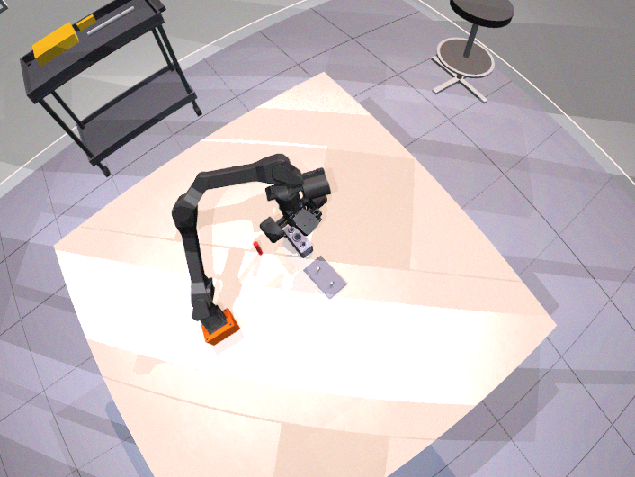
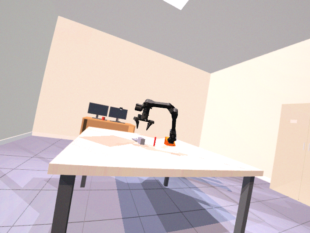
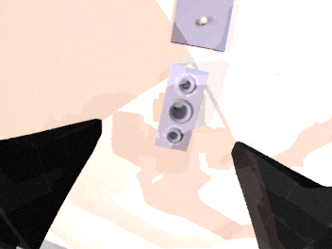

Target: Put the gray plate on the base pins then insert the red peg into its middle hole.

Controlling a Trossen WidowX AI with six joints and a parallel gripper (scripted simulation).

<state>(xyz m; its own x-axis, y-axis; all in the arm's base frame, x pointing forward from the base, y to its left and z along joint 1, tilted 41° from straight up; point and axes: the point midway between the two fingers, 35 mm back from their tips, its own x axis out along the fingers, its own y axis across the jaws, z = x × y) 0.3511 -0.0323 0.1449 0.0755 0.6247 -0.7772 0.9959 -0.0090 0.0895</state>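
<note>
My gripper tip is now 90 mm above the gray plate and 10 mm past it. Also, from my gripper tip: red peg 120 mm behind, 80 mm below, 50 mm to the left; then flat base 130 mm to the right, 120 mm below, 10 mm behind.
</note>
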